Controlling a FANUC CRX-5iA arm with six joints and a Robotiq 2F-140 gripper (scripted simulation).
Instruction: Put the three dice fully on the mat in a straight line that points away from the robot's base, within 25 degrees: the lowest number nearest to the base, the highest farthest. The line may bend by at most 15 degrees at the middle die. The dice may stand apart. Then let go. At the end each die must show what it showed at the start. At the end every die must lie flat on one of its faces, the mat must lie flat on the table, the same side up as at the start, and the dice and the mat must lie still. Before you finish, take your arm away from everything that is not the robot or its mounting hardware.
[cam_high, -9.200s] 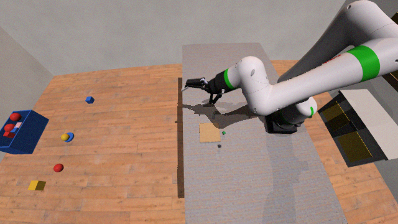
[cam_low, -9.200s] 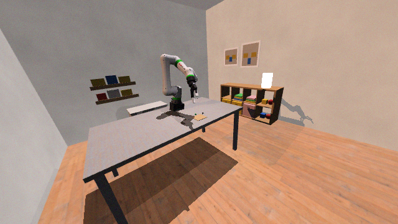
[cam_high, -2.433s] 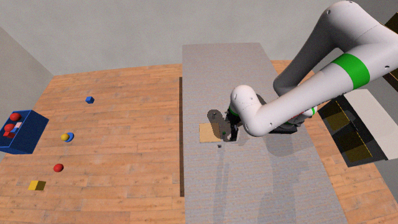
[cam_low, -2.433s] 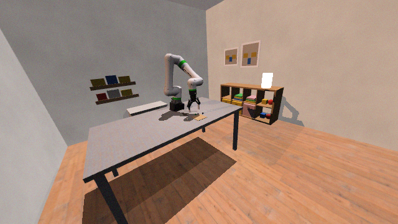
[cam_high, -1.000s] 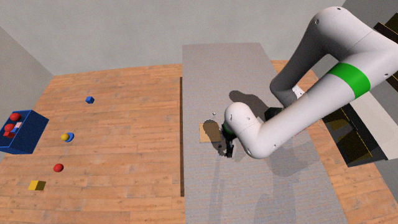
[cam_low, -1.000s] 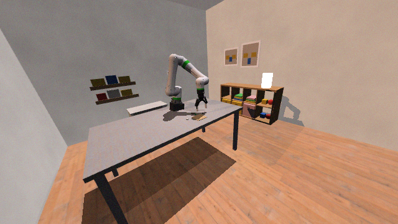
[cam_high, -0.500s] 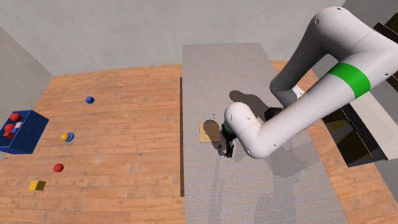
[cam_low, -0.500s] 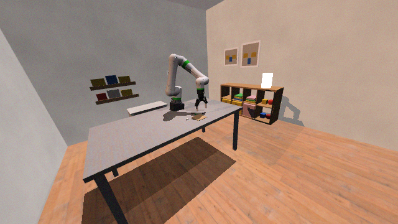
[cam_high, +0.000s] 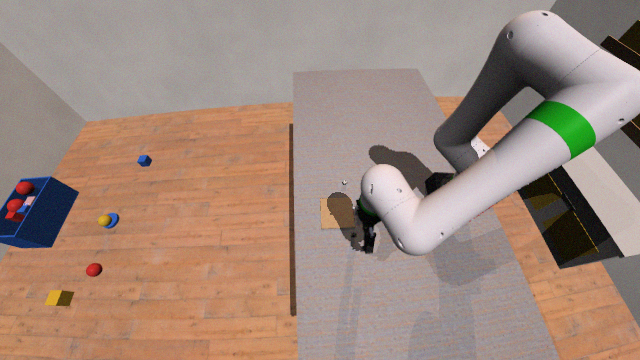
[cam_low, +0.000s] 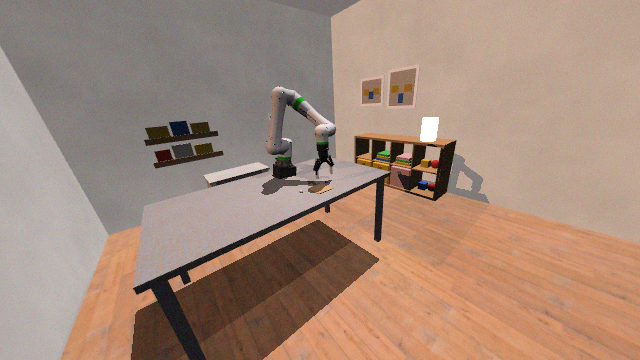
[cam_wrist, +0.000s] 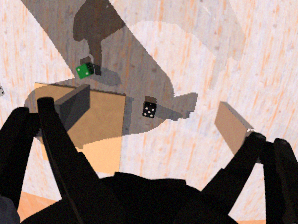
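Now: hand 2 cm short of the black die and 5 cm above it. Also, from my hand: green die (1 cm behind, 9 cm to the right, 5 cm below); tan mat (9 cm ahead, 10 cm to the right, 6 cm below); white die (6 cm ahead, 25 cm to the right, 5 cm below).
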